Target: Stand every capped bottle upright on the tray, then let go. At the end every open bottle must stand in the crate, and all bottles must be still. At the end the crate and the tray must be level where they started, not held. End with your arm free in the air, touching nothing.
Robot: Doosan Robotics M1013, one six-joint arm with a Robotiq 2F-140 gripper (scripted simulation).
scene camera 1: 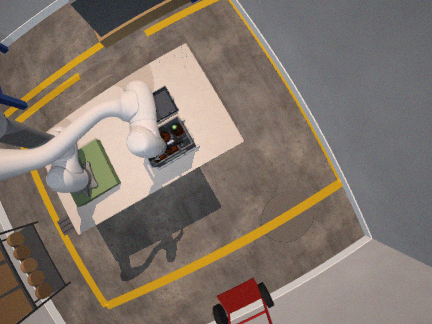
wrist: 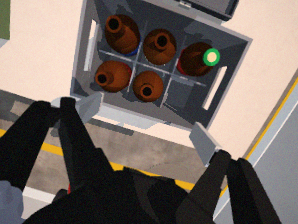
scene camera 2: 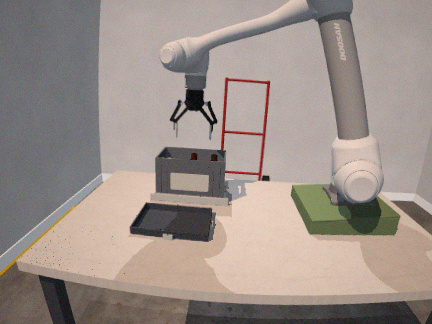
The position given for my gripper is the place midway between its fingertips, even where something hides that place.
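Observation:
Dark flat tray [scene camera 2: 157,219], visible. Bottle [wrist: 193,60], visible too. My gripper [scene camera 2: 192,138] [wrist: 148,116], in sight.

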